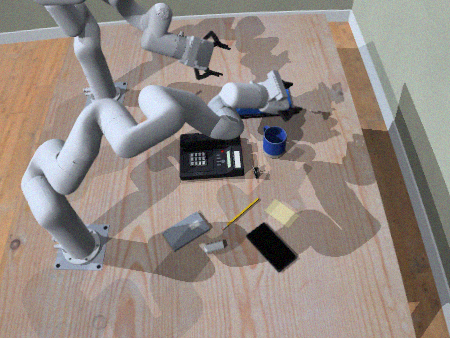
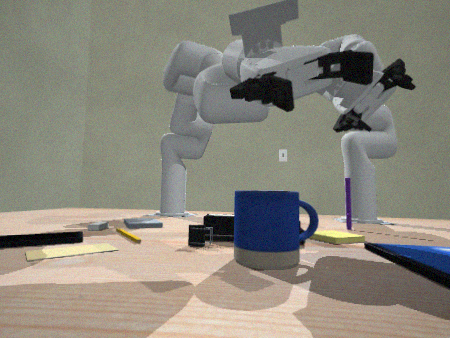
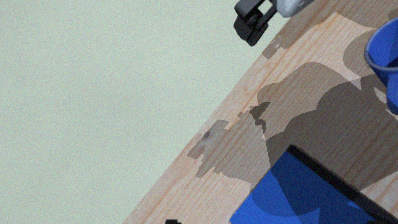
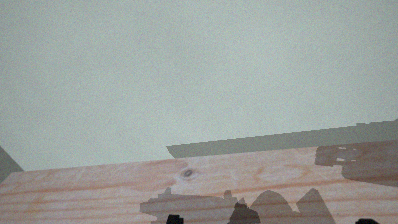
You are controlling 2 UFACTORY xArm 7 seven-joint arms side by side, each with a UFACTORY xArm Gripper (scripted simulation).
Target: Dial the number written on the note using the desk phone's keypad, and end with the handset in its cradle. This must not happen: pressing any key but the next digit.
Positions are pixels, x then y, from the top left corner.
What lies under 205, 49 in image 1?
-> The left gripper.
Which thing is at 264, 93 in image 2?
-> The right gripper.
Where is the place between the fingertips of the left gripper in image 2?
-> At 386, 105
